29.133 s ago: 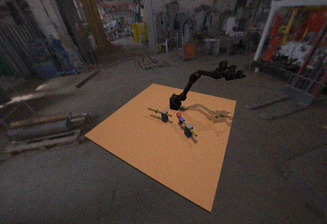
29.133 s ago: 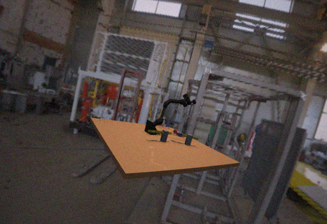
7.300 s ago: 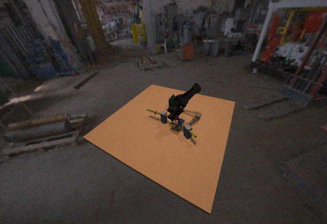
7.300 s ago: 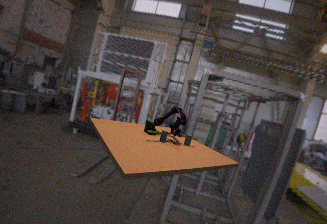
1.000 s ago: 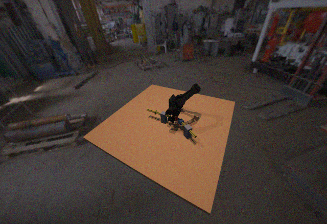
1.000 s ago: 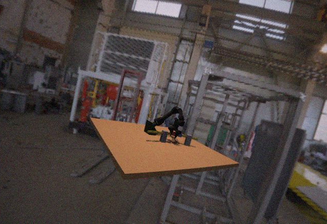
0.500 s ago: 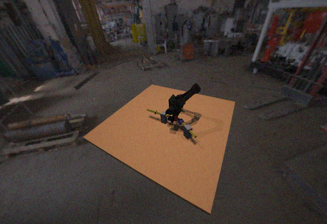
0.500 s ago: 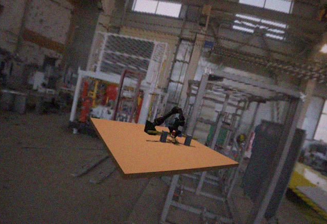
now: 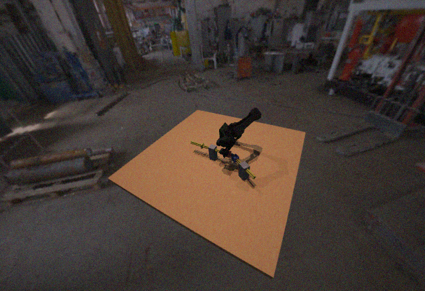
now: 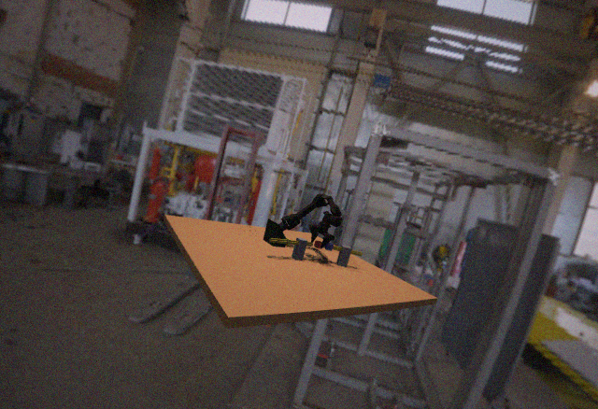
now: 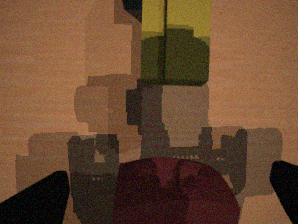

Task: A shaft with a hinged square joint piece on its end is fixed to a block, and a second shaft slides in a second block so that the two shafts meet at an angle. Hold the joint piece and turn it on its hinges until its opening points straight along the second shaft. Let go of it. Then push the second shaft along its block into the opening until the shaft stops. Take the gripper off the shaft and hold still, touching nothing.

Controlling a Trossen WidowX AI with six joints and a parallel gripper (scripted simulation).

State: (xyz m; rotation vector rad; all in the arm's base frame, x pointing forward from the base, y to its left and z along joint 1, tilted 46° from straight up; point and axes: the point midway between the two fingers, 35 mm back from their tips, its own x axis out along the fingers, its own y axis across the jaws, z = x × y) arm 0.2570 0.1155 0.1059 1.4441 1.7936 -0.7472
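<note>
Now: gripper tip 20 mm to the right of the red joint piece and 10 mm below it.
</note>
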